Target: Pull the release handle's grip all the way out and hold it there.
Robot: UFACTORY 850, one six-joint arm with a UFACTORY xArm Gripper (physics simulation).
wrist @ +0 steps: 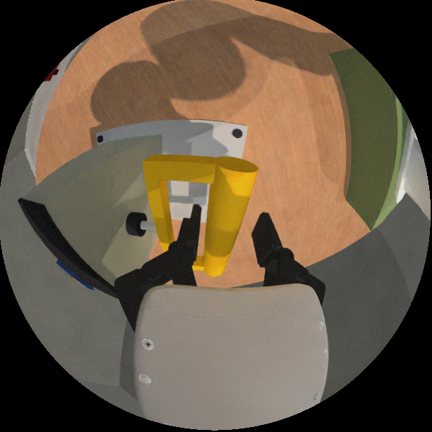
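Note:
Visible to me: a grey mounting plate (196, 137), a yellow release handle grip (231, 179) and my gripper (228, 219).

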